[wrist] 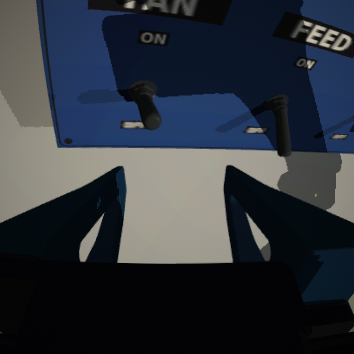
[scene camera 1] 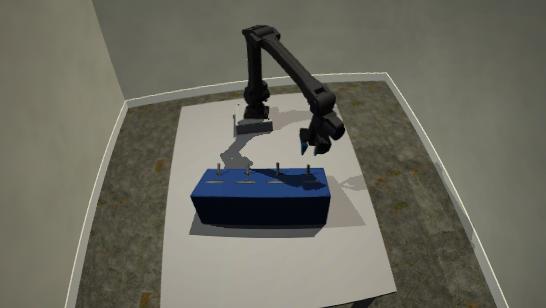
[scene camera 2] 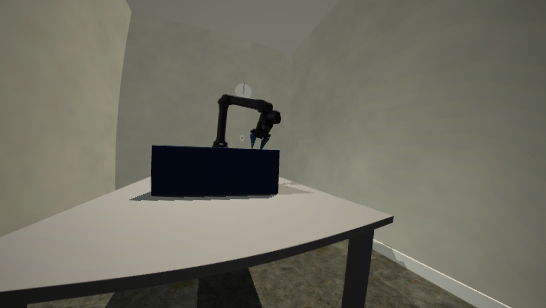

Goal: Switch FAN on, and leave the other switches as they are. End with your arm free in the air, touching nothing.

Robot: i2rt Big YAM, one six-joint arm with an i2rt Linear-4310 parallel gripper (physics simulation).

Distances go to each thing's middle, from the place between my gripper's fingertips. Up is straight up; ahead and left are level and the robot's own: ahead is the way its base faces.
My gripper is now 100 mm short of the blue switch box (scene camera 1: pixel 232 197), 170 mm to the left of it and 110 mm above it.
